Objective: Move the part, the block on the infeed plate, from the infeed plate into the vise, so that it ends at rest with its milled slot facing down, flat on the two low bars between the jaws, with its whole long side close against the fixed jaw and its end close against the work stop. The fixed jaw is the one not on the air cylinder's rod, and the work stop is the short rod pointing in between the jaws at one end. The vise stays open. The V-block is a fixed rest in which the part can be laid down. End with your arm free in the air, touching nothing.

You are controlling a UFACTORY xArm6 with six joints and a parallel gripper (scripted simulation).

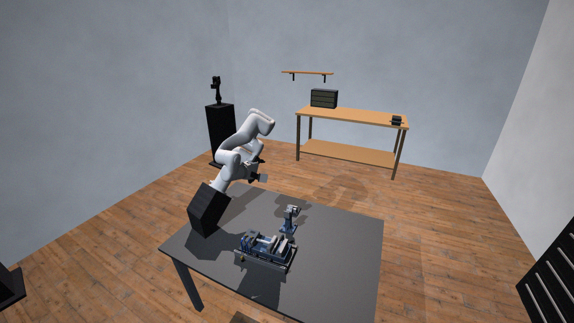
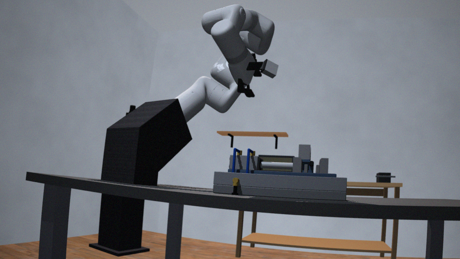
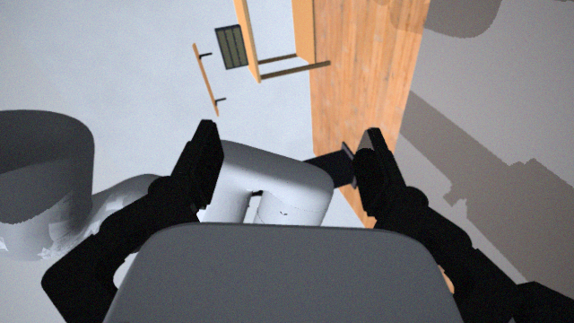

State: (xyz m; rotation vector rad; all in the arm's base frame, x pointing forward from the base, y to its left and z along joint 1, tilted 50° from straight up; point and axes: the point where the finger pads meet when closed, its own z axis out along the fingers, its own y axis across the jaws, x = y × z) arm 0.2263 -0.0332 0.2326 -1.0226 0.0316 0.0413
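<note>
The part is 13 cm ahead of my hand, 16 cm to the left of it and 35 cm below it. The rest, counted from my hand: air cylinder 10 cm ahead, 24 cm to the right, 30 cm below; then air cylinder rod 18 cm ahead, 22 cm to the right, 30 cm below; then work stop 25 cm ahead, 16 cm to the right, 29 cm below.
</note>
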